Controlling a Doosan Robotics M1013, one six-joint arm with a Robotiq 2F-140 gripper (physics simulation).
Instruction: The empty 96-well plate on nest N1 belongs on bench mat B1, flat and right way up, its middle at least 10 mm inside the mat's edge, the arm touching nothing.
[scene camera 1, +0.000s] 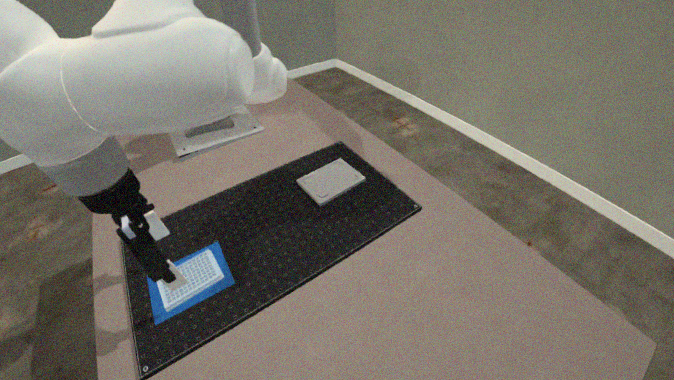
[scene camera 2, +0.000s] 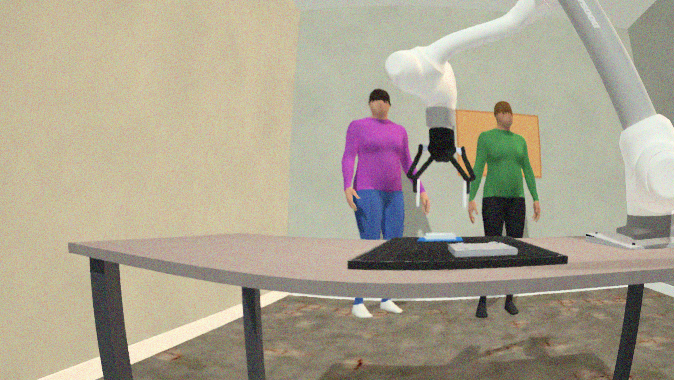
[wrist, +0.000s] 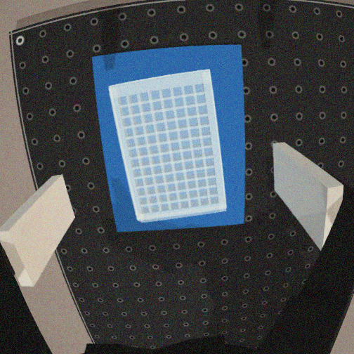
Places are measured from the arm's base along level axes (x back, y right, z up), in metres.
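Where they show: gripper, fingertip midpoint: (scene camera 1: 170, 258) (scene camera 2: 441, 206); arm's base, link origin: (scene camera 2: 650, 234).
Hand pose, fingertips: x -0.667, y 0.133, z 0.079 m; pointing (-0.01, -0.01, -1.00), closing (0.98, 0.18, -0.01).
Note:
Each offset is from my fingertips to the centre of the thing. Level surfaces: height alone.
The white 96-well plate {dx +0.000, dy -0.003, dz -0.081 m} (scene camera 1: 202, 272) (scene camera 2: 440, 235) (wrist: 167, 150) lies flat on the blue mat B1 (scene camera 1: 227, 278) (scene camera 2: 425, 240) (wrist: 231, 125), wells facing up. It is turned slightly relative to the mat, with blue showing on all sides in the wrist view. My gripper (scene camera 1: 169, 254) (scene camera 2: 441, 205) (wrist: 168, 182) is open and empty. Its fingertips are wide apart and above the plate, clear of it in scene camera 2. The light grey nest N1 {dx +0.135, dy -0.413, dz -0.083 m} (scene camera 1: 331, 181) (scene camera 2: 482, 251) stands with no plate on it; it does not show in the wrist view.
Mat and nest are on a black perforated board {dz -0.090 m} (scene camera 1: 280, 235) (scene camera 2: 380, 256) (wrist: 210, 280), the nest toward its other end. The board lies on the table {dz -0.104 m} (scene camera 1: 400, 300) (scene camera 2: 210, 255). The arm's base plate (scene camera 1: 250, 131) (scene camera 2: 607, 239) is beside the board. Two people (scene camera 2: 380, 155) (scene camera 2: 502, 165) stand behind the table.

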